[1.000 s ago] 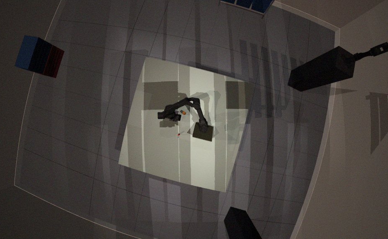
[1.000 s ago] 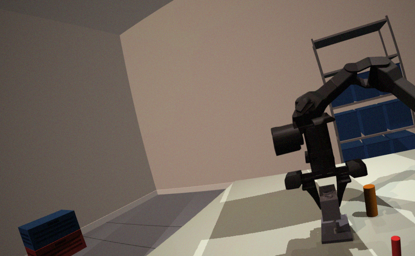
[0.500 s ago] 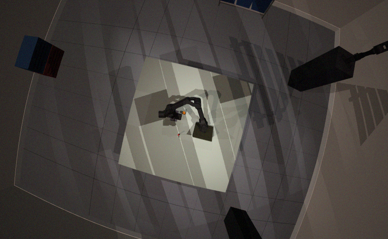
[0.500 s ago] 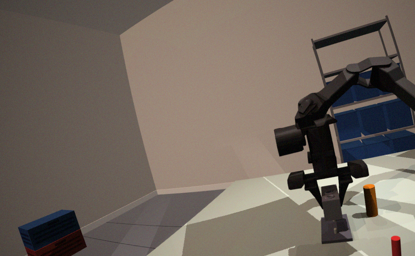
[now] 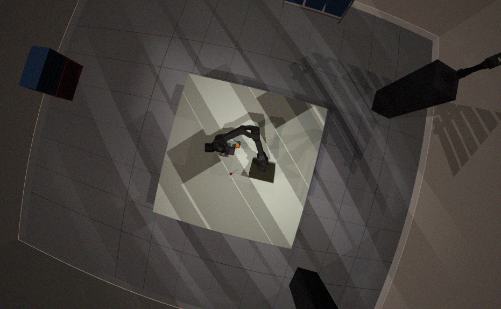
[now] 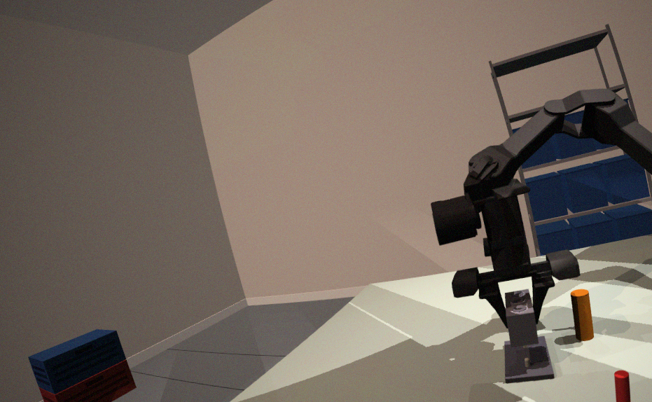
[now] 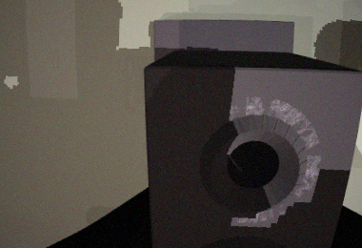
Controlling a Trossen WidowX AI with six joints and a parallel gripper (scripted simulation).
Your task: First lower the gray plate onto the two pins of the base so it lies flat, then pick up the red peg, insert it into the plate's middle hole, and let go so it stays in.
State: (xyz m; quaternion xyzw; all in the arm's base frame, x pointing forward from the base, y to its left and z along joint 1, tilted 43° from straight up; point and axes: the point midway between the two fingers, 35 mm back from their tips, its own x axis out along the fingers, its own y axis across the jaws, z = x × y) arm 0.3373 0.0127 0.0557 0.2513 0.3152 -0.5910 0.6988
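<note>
The dark base lies 50 mm below my gripper tip. Round my gripper tip: gray plate (30 mm above); red peg (120 mm behind, 170 mm to the left, 20 mm below); orange cylinder (90 mm behind, 60 mm to the right, 20 mm below).
</note>
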